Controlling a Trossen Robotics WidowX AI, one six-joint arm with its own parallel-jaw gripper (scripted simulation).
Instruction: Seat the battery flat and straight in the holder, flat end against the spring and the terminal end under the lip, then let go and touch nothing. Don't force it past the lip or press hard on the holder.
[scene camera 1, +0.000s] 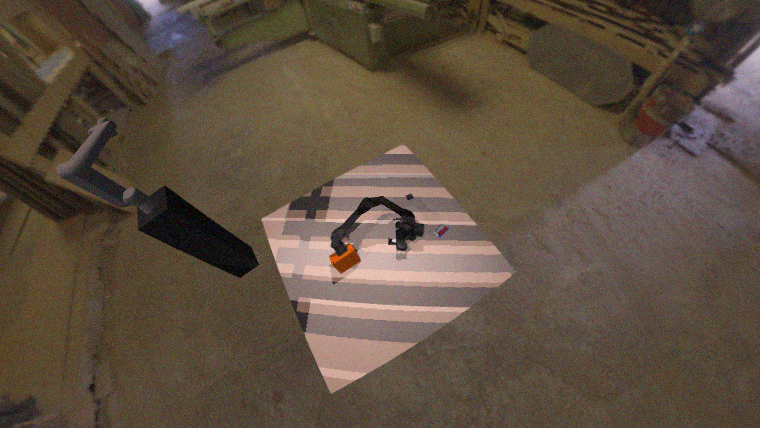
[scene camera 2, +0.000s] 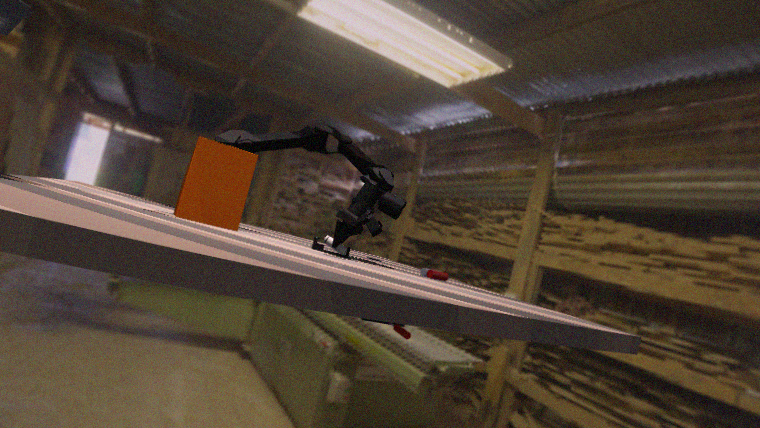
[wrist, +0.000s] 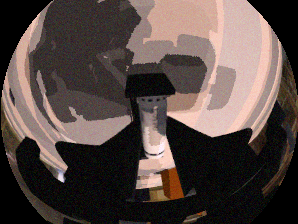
I see my gripper (scene camera 2: 334, 247) and a battery (wrist: 152, 108).
My gripper also shows in the wrist view (wrist: 153, 120).
